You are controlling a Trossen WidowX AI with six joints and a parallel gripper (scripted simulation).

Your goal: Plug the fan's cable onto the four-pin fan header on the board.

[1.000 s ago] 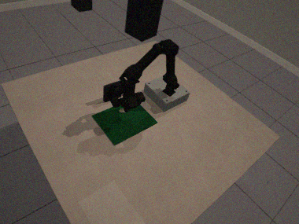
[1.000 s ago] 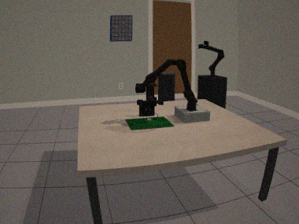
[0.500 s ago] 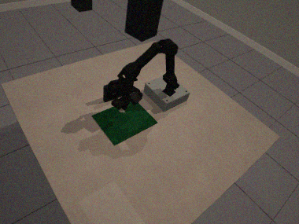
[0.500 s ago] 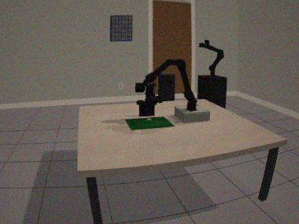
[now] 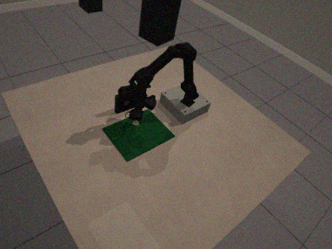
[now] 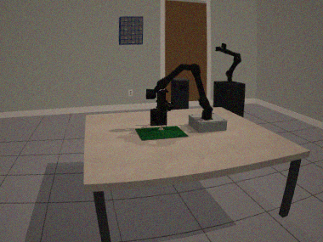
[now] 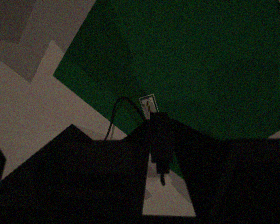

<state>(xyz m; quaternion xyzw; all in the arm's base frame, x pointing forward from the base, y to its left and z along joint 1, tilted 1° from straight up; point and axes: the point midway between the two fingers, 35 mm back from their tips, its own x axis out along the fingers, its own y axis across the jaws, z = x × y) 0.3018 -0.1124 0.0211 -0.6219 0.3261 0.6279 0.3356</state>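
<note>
Now: gripper tip 1 cm to the left of the pale four-pin fan header and 6 cm above it. Also, from my gripper tip: green board: 3 cm ahead, 5 cm to the left, 8 cm below; then black fan: 4 cm behind, 13 cm to the right, 1 cm below; then dark plug: 1 cm to the right, 1 cm above.
</note>
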